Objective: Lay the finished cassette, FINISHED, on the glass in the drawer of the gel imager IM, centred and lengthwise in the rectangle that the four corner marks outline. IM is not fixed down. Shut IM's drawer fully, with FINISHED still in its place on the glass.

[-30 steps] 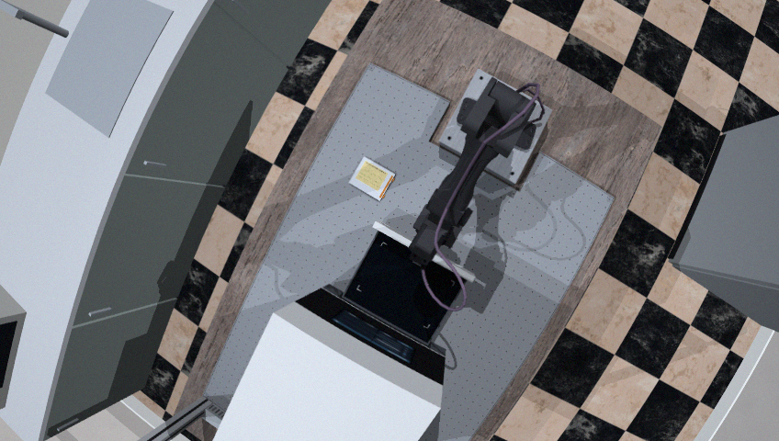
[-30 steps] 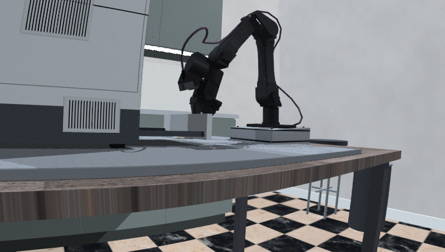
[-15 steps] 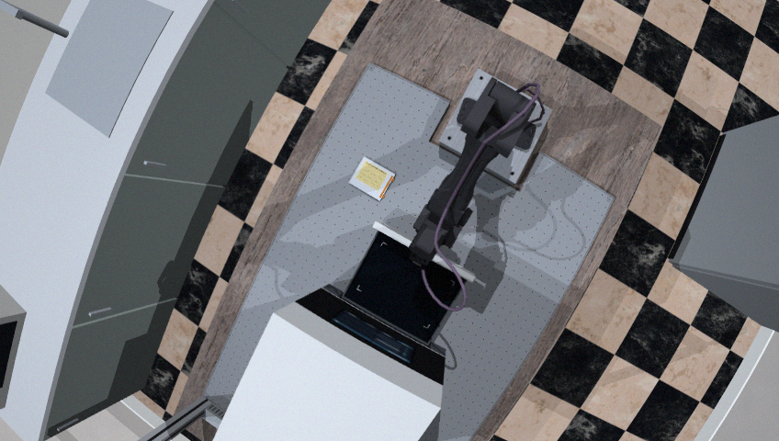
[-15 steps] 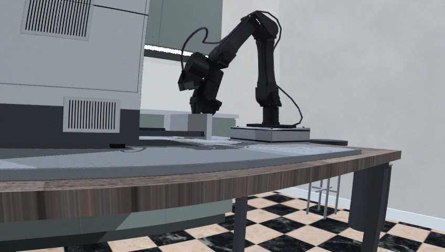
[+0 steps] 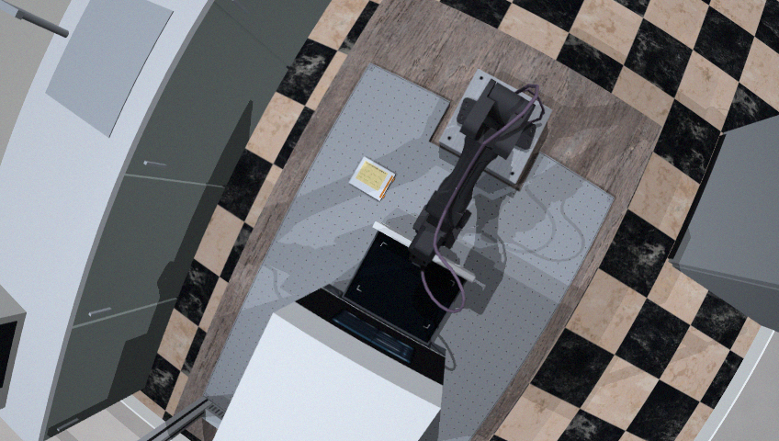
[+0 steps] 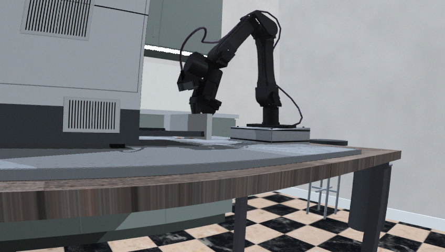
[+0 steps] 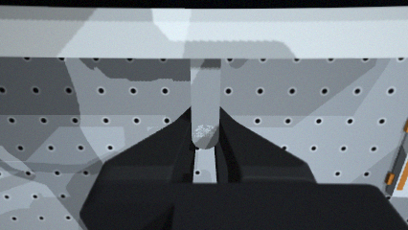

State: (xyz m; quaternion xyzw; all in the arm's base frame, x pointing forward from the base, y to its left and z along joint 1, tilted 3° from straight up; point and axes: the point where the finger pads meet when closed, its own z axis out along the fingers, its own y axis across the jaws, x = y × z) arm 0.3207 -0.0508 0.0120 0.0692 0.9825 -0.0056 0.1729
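Right now my hand is 20 cm to the left of the cassette FINISHED, 8 cm past it and 5 cm above it. From my hand the other things lie so: imager drawer (16 cm ahead, 2 cm to the right).
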